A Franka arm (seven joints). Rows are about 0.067 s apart.
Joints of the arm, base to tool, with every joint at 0 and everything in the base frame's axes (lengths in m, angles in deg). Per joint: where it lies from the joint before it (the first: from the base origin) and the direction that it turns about. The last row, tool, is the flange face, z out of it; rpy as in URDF.
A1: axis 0 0 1 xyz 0 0 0.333
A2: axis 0 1 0 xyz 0 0 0
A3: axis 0 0 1 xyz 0 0 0.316
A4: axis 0 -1 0 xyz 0.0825 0 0
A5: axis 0 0 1 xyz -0.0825 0 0.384
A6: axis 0 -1 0 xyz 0 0 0
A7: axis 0 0 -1 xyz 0.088 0 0
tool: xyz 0 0 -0.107 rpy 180 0 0
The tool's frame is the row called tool.
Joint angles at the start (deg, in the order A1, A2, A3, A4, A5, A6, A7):
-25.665 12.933 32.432 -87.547 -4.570 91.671 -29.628
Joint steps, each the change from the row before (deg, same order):
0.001 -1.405 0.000 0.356 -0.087 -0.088 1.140
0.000 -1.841 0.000 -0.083 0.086 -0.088 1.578
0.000 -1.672 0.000 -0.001 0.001 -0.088 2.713
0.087 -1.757 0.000 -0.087 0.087 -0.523 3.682
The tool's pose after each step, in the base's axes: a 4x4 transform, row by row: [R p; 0 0 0 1], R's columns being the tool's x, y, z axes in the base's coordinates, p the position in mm. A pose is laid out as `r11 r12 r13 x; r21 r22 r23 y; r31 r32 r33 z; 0 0 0 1`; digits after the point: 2 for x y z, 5 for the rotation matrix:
0.81218 0.57553 -0.09552 603.59; 0.57931 -0.81496 0.01537 33.99; -0.06900 -0.06782 -0.99531 549.19; 0 0 0 1
0.82936 0.55434 -0.06979 596.79; 0.55585 -0.83128 0.00264 37.30; -0.05655 -0.04098 -0.99756 565.29; 0 0 0 1
0.85593 0.51512 -0.04507 590.32; 0.51522 -0.85700 -0.01015 40.31; -0.04385 -0.01454 -0.99893 580.28; 0 0 0 1
0.88727 0.46038 -0.02816 582.12; 0.45986 -0.88769 -0.02321 44.64; -0.03568 0.00765 -0.99933 594.44; 0 0 0 1

